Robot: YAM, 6 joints.
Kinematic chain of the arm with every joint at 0, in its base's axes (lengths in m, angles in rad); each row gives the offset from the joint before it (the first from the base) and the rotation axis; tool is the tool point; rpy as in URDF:
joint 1: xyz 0 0 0.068 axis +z
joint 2: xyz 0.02 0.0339 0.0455 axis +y
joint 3: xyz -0.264 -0.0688 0 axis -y
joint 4: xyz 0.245 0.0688 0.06 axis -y
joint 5: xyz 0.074 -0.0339 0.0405 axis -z
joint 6: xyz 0.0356 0 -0.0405 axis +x
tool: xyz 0 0 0 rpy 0 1.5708 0
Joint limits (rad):
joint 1: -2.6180..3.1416
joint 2: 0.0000..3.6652
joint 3: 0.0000..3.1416
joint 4: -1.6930..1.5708
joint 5: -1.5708..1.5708
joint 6: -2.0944..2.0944
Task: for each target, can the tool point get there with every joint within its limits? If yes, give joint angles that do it. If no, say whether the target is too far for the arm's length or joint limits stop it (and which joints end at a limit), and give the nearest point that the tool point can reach.
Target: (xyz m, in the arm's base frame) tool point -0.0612 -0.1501 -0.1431
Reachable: yes | joints -1.9821 2.8247 0.8193 -0.1467 -0.1094 0.6369
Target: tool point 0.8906 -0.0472 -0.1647
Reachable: no: too far | nearest point 0.6154 -0.0326 -0.0767 | short by 0.289 m
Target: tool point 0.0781 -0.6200 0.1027
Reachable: yes | joints -1.4474 3.0099 2.8293 -0.4042 -0.0341 0.9026
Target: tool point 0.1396 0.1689 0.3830
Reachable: yes | joints 0.8207 0.9452 0.7972 0.4541 -0.3733 -1.0160
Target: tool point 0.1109 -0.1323 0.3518
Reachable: yes | joints -0.9210 0.7134 0.5762 0.5101 -0.2347 -0.0720
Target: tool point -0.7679 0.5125 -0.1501
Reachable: no: too far | nearest point -0.5163 0.3446 -0.0618 | short by 0.315 m
